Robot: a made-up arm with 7 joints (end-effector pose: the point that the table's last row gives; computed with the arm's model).
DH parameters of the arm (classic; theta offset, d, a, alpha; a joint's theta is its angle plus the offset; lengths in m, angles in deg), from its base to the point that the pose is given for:
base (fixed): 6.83 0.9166 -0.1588 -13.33
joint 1: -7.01 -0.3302 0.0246 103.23
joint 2: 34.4 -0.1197 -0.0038 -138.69
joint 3: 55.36 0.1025 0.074 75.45
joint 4: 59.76 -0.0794 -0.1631 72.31
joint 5: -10.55 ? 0.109 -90
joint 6: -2 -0.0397 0.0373 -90.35
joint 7: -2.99 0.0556 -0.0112 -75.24
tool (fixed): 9.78 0.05 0 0
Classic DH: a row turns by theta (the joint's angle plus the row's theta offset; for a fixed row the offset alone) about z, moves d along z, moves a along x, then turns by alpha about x.
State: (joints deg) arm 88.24 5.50 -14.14 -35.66 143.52 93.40 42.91
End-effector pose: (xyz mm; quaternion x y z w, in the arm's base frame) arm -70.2 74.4 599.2 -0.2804 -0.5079 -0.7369 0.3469
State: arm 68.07 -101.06 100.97 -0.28 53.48 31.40 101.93
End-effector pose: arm -353.0 -201.3 743.7 0.7238 -0.2507 0.5316 0.3615
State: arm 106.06 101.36 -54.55 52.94 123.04 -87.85 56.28
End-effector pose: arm -76.4 -414.9 784.7 0.4550 -0.8673 -0.1938 0.0574
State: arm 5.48 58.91 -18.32 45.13 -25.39 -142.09 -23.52
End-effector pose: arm 50.0 337.8 955.9 -0.4898 0.1068 -0.8203 0.2753
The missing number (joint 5, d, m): 0.3031
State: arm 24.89 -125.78 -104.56 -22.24 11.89 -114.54 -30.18
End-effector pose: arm -13.3 -260.9 425.9 0.7119 -0.5418 0.1823 0.4079
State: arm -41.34 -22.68 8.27 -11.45 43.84 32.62 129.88
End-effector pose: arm 102.3 -138.1 522.9 0.6858 0.2903 -0.5794 0.3311
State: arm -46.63 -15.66 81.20 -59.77 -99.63 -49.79 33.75
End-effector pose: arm -170.2 -302.2 645.2 -0.0478 0.0494 -0.7092 0.7017
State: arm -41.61 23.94 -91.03 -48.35 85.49 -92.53 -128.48
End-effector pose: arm -319.3 -163.6 489.4 0.8740 0.3709 -0.3112 0.0423
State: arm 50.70 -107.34 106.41 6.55 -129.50 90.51 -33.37
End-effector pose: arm -360.8 -231.9 696.4 -0.9685 -0.1851 0.0758 0.1485
